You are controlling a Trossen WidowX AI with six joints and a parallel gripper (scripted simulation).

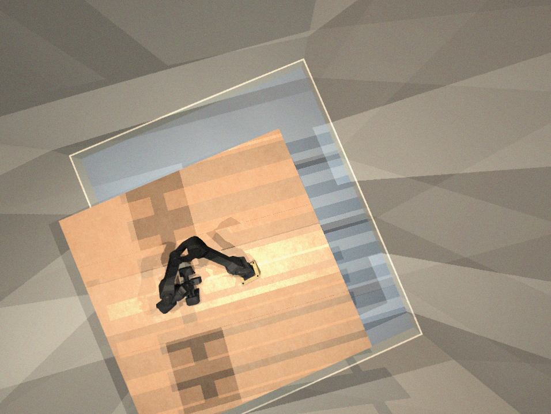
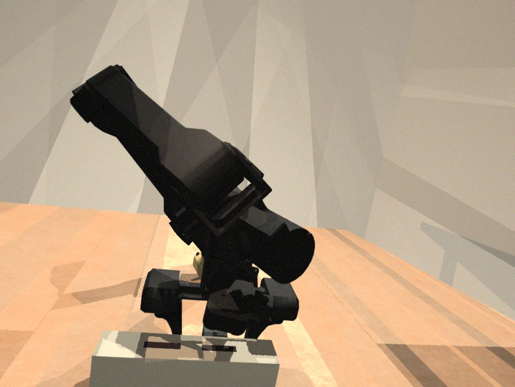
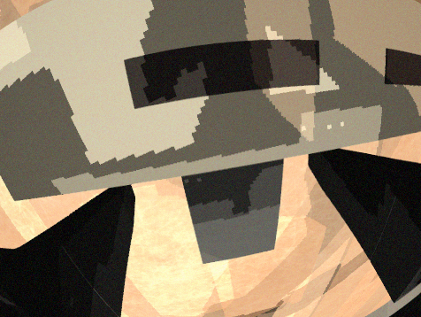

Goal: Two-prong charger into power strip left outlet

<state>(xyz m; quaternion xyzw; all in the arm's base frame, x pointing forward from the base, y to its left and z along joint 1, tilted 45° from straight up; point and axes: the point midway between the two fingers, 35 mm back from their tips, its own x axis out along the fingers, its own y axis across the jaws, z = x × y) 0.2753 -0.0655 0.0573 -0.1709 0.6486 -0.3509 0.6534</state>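
Right now the two-prong charger is 20 mm ahead of my gripper tip and 10 mm above it.
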